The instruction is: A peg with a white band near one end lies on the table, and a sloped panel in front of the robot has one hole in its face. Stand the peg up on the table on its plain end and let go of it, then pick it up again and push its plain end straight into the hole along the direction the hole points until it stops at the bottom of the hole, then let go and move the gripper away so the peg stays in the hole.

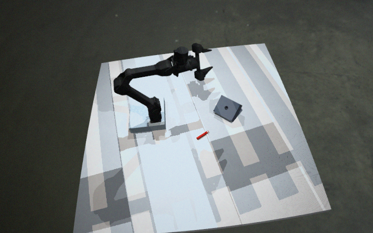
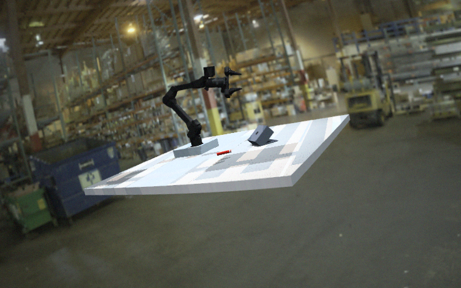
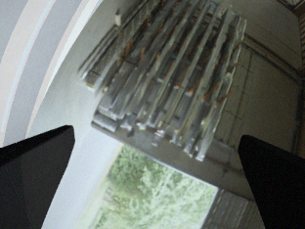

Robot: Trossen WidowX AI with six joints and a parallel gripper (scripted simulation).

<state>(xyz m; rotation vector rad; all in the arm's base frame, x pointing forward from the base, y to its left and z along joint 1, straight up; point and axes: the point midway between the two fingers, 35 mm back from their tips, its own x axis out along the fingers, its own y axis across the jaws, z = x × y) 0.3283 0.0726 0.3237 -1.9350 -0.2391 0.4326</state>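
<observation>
Right now my gripper tip is 36 cm above the red peg, 22 cm to the left of it and 9 cm past it. The rest, counted from my gripper tip: dark sloped panel (33 cm below, 9 cm to the right, 7 cm ahead).
</observation>
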